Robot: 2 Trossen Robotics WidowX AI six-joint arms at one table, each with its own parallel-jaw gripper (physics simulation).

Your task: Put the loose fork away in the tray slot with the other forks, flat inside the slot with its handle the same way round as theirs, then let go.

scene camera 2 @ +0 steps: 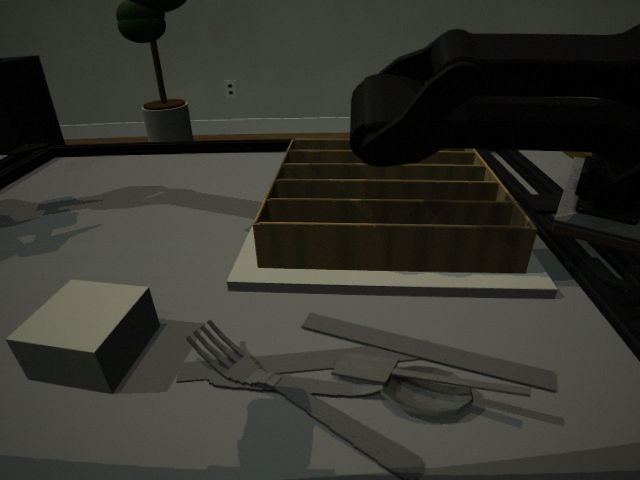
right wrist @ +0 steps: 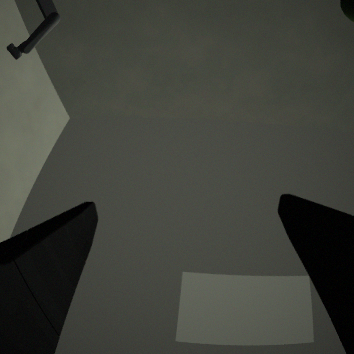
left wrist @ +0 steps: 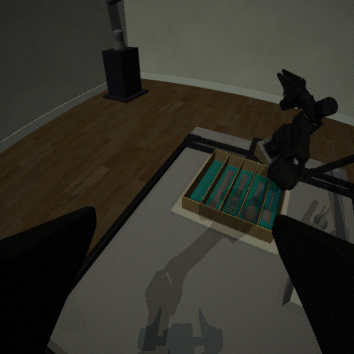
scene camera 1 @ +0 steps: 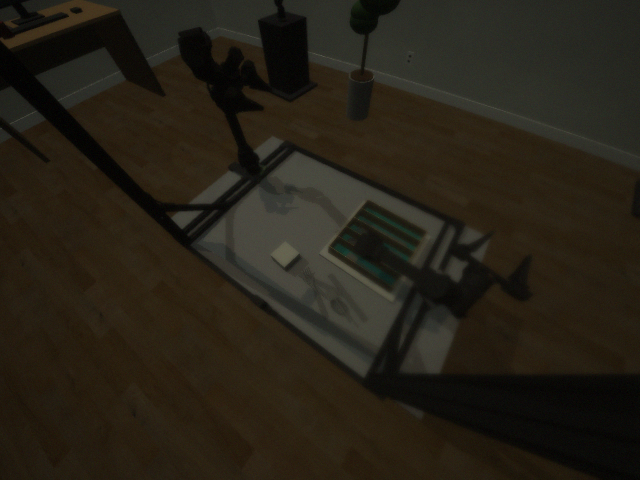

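Note:
The loose fork (scene camera 1: 313, 287) (scene camera 2: 346, 423) lies on the table before the tray, tines at upper left and handle at lower right in scene camera 2, crossing thin flat pieces. The wooden tray (scene camera 2: 392, 246) (left wrist: 220, 215) has long parallel slots with teal floors. In the left wrist view a fork (left wrist: 233, 204) lies in the middle slot, tines at the near end, handle away. My left gripper (scene camera 1: 266, 99) (left wrist: 186, 220) is open and empty, high beyond the table's far-left side. My right gripper (scene camera 1: 510, 245) (right wrist: 189, 207) is open and empty, raised at the right, away from the fork.
A pale block (scene camera 1: 285, 253) (scene camera 2: 77, 315) stands left of the fork. A spatula (scene camera 2: 364, 366), a spoon (scene camera 2: 429, 400) and a flat strip (scene camera 2: 429, 351) lie right of it. A pale board (scene camera 2: 392, 281) lies under the tray. The right arm (scene camera 2: 403, 113) hangs over the tray.

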